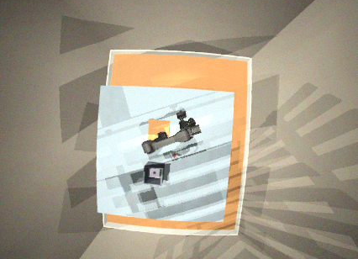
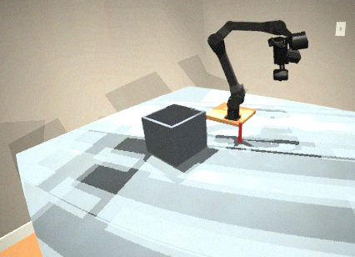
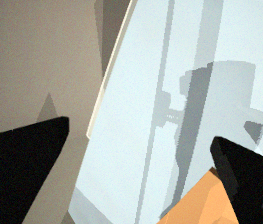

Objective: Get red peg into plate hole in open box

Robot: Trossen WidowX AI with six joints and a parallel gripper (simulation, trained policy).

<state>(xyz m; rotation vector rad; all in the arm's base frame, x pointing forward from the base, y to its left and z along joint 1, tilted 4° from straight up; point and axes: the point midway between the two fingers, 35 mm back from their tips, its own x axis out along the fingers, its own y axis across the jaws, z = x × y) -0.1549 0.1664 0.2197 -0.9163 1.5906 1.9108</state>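
Now: the red peg 35 cm ahead of my gripper tip, 7 cm to the right of it and 17 cm below it. From my gripper tip the other things lie so: grey plate (50 cm ahead, 25 cm to the right, 16 cm below).
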